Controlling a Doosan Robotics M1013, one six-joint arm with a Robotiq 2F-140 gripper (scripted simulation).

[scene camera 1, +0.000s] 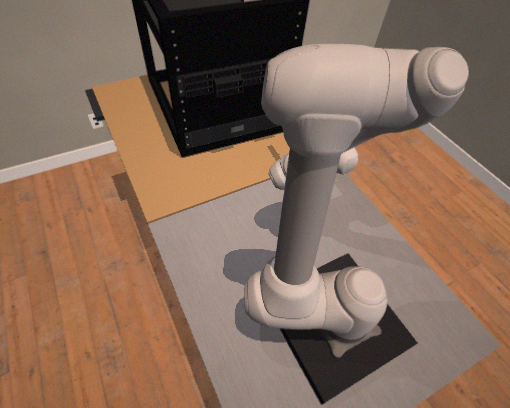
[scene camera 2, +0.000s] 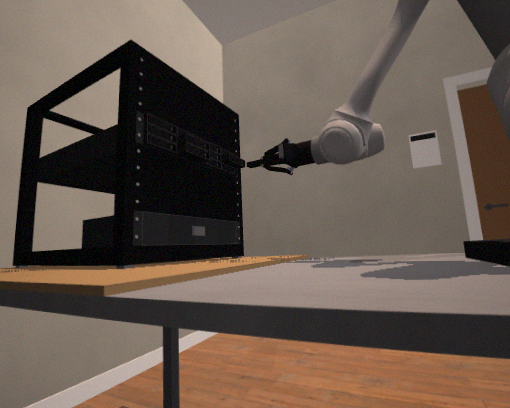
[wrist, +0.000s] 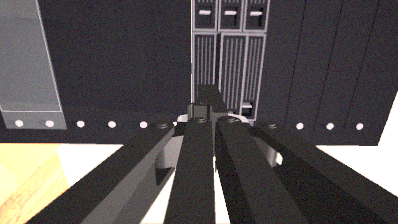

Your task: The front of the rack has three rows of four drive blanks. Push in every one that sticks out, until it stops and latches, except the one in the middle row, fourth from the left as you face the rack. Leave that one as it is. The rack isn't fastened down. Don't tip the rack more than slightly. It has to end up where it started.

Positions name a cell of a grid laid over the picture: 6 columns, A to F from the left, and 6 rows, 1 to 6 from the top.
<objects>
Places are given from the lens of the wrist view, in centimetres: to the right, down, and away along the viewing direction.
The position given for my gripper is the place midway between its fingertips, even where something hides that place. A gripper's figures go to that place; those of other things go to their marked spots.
my gripper (wrist: D3): 1, -1, 17
black rack (wrist: B3): -16, -4, 26
drive blank (wrist: D2): 1, -8, 23
The marked spots on the drive blank and the black rack are 17 cm apart.
</objects>
